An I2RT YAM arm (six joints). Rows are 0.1 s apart.
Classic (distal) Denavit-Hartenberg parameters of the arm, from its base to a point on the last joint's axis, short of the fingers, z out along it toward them. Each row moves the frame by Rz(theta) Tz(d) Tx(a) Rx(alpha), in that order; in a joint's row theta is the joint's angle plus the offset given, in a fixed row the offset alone. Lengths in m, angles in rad.
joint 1: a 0.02  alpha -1.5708  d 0.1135  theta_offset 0
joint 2: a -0.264  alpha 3.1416  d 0  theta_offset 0
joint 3: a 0.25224  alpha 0  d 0  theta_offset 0.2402
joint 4: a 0.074  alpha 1.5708  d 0  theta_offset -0.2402
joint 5: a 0  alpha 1.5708  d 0  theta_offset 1.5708
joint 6: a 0  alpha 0  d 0.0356  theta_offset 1.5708
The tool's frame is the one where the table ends.
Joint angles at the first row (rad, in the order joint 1, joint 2, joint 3, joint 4, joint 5, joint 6):
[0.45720, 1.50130, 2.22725, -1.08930, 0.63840, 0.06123]
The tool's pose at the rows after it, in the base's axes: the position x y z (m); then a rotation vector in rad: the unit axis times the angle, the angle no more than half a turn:
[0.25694 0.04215 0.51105 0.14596 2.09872 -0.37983]
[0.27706 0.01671 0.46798 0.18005 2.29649 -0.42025]
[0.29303 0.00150 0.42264 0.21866 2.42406 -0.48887]
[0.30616 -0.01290 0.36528 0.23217 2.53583 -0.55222]
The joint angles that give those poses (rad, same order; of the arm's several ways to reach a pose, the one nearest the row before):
[0.23138, 1.53604, 2.16665, -1.23125, 0.52664, 0.08794]
[0.11539, 1.54290, 2.02130, -1.26938, 0.44422, 0.08678]
[0.05740, 1.54289, 1.84425, -1.22663, 0.44460, 0.08639]
[0.00820, 1.54288, 1.62223, -1.11677, 0.44766, 0.06657]

